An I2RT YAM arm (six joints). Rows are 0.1 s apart.
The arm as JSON. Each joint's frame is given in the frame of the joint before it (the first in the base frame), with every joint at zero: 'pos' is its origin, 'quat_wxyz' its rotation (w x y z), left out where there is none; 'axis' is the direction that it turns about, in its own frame. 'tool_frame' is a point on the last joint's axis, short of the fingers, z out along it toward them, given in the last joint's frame.
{
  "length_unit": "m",
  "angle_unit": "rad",
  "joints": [
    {
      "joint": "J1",
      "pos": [
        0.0,
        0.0,
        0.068
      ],
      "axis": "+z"
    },
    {
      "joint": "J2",
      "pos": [
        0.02,
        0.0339,
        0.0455
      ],
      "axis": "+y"
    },
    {
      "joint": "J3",
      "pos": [
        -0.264,
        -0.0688,
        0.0
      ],
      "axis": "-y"
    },
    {
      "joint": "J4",
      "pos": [
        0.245,
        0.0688,
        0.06
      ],
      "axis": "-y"
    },
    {
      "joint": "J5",
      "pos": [
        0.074,
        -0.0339,
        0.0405
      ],
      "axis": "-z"
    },
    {
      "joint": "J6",
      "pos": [
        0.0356,
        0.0,
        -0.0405
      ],
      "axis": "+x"
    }
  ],
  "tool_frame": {
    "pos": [
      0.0,
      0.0,
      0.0
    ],
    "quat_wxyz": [
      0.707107,
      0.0,
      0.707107,
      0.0
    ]
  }
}
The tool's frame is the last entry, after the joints.
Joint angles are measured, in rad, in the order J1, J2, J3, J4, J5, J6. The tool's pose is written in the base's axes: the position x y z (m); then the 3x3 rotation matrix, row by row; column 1 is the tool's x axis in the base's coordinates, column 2 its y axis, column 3 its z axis. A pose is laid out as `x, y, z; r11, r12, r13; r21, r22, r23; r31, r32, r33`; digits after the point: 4 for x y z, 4 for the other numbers.
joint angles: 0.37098, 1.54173, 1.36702, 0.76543, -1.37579, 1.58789
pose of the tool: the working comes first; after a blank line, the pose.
Where each joint sits with the arm in this pose, in the base's axes (m; each line is computed from the numbers above, not from the rounded line before):
J1: 0.0000 0.0000 0.0680
J2: 0.0063 0.0388 0.1135
J3: 0.0241 -0.0281 0.3774
J4: 0.2338 0.1273 0.3939
J5: 0.2823 0.1098 0.4687
J6: 0.2960 0.1526 0.4389
the tool: 0.2960 0.1526 0.4389

0.2960, 0.1526, 0.4389; -0.8384, -0.5048, -0.2057; -0.1182, -0.1999, 0.9727; -0.5321, 0.8398, 0.1079
